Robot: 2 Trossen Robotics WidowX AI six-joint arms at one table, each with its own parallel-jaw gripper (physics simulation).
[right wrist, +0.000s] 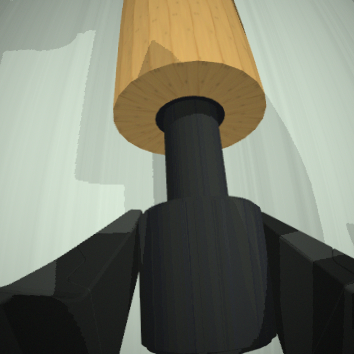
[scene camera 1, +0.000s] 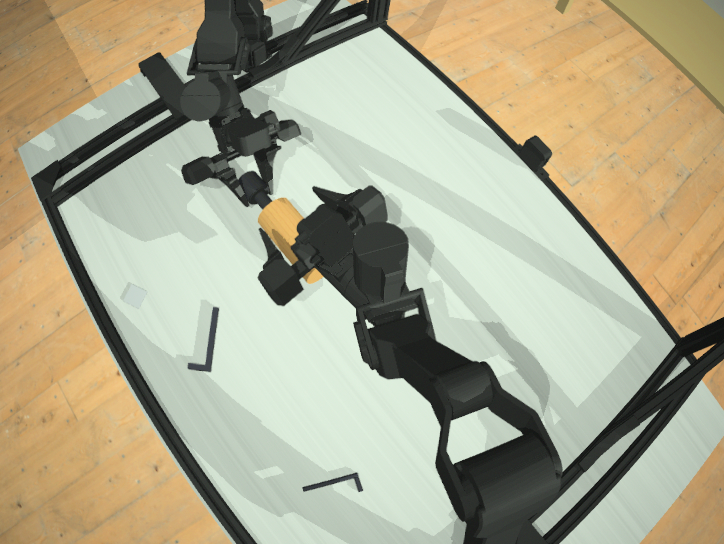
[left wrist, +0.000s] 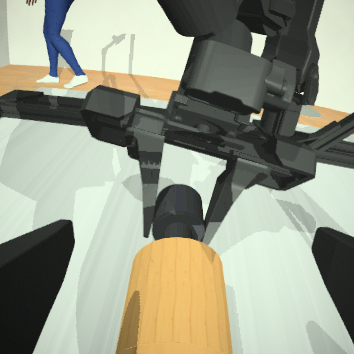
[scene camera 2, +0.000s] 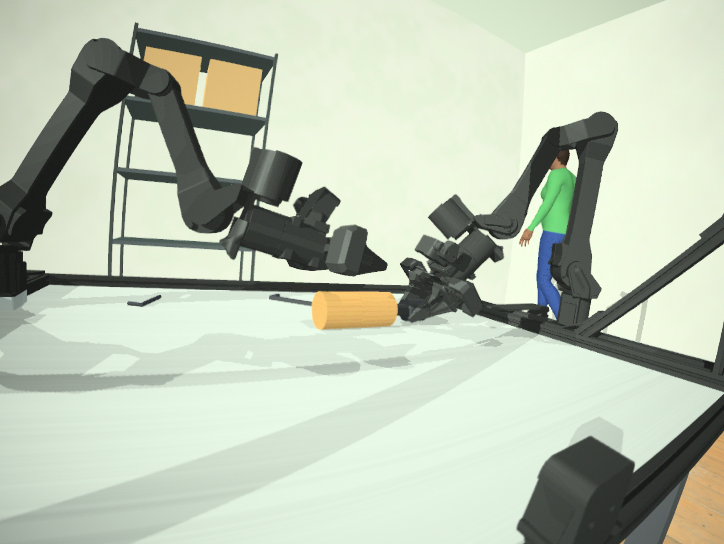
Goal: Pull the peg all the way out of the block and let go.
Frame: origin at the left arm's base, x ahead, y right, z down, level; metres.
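Seen in the pictures: left gripper, fingertip midpoint: (scene camera 1: 286,208) (left wrist: 197,237) (scene camera 2: 368,265); right gripper, fingertip midpoint: (right wrist: 196,222) (scene camera 1: 259,200) (left wrist: 172,244) (scene camera 2: 402,316); right arm's base, link origin: (scene camera 1: 249,56) (left wrist: 274,129) (scene camera 2: 571,326).
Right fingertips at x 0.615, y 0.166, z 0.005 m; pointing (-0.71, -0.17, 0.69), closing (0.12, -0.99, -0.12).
Observation:
Offsets run from my right fingertips to a thing's middle. "pt": to the spot under its first point.
The orange wood-grain block @(dx -0.096, dy -0.002, dz -0.014 m) (scene camera 1: 282,217) (scene camera 2: 354,310) (left wrist: 175,295) (right wrist: 185,40) is a cylinder lying on its side on the table. The black peg @(dx -0.022, dy +0.001, dz -0.013 m) (scene camera 1: 253,184) (left wrist: 178,205) (right wrist: 200,280) has a thick head and a thinner shaft. Part of the shaft shows outside the block, and its end is hidden in the hole. My right gripper (scene camera 1: 258,197) (right wrist: 196,222) is shut on the peg's head, with one finger on each side. My left gripper (scene camera 1: 287,209) is open and empty above the block; in scene camera 2 its fingertips (scene camera 2: 383,267) stand higher than the block's top.
Two dark L-shaped pieces @(dx -0.115, dy -0.198, dz +0.010 m) (scene camera 1: 211,339) @(dx -0.395, dy -0.200, dz +0.011 m) (scene camera 1: 333,481) lie on the table in the lower left half of scene camera 1. A pale square @(pt dx +0.012, dy -0.244, dz +0.011 m) (scene camera 1: 134,294) lies near the left edge. A black frame (scene camera 1: 140,383) runs along the table's edges. A person (scene camera 2: 558,204) stands behind the right arm.

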